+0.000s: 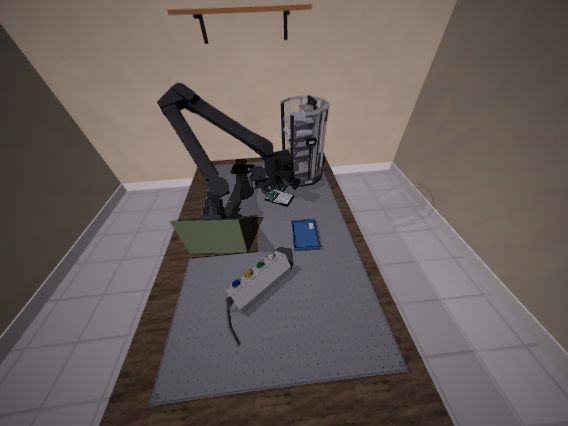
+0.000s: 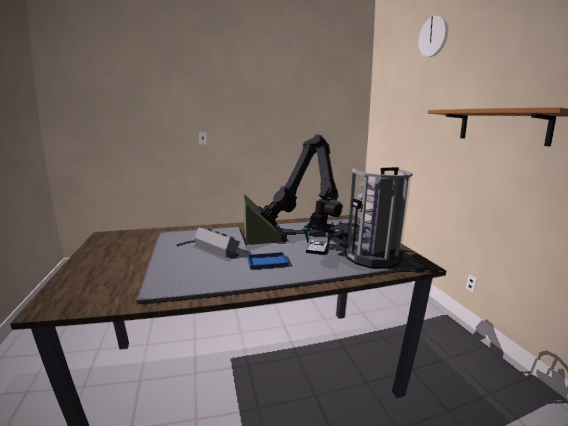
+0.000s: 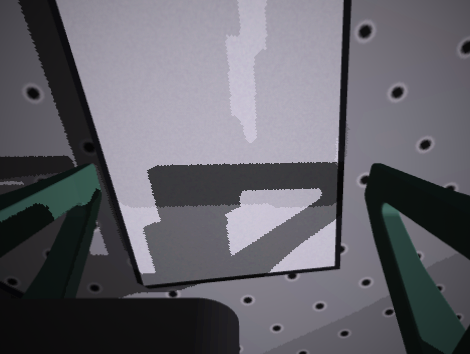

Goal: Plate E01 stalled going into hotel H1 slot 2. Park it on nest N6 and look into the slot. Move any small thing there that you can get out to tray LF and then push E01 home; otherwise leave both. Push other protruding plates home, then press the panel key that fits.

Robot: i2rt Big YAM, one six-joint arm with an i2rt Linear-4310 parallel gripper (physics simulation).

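Frame: origin at the arm's base, x ahead, y left, z up, level; metres.
Where they show: gripper, between the fingertips: (image 1: pixel 276 196) (image 2: pixel 317 244) (image 3: pixel 233 178); arm's base, origin of its link: (image 1: pixel 214 218) (image 2: pixel 266 217).
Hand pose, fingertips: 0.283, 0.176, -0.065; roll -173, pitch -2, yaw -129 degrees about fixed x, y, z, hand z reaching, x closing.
Note:
Things, the pixels of their top centre, and the offset from my fingertips, as dx, dy, dz. "*": a spot on its surface instead. Level surfaces: height alone.
- hotel, centre of its top: (image 2: pixel 381 166) (image 1: pixel 303 99) +0.168, +0.195, +0.387
- blue tray, centre of its top: (image 2: pixel 267 258) (image 1: pixel 305 232) +0.093, -0.267, +0.004
- panel, centre of its top: (image 1: pixel 257 271) (image 2: pixel 216 231) -0.110, -0.455, +0.071
- dark cable, a spot on its surface: (image 1: pixel 231 325) * -0.208, -0.581, -0.013
- perforated grey mat, height of its surface: dz -0.013
A flat white rectangular piece with a dark rim (image 1: pixel 283 198) (image 2: pixel 316 245) (image 3: pixel 165 90) lies on the mat beside the cylindrical hotel; its label is not readable. My gripper (image 1: pixel 278 190) (image 2: pixel 318 234) (image 3: pixel 233 178) is open above it, with one green finger beyond each long side and a gap on both sides. The hotel (image 1: pixel 292 130) (image 2: pixel 372 261) stands upright, with several pale plates (image 1: pixel 300 132) at different heights. Slot numbers and slot interiors cannot be made out. A blue tray (image 1: pixel 306 239) (image 2: pixel 268 260) has a white label, unreadable here. The panel (image 1: pixel 265 285) (image 2: pixel 215 241) carries blue, yellow, green and white keys.
A green wedge-shaped screen (image 1: pixel 212 237) (image 2: pixel 256 225) stands between the arm's base and the panel. A dark cable (image 1: pixel 231 325) runs from the panel. The perforated grey mat (image 1: pixel 300 350) (image 2: pixel 175 280) lies on the wooden table. A shelf (image 1: pixel 240 10) is on the wall.

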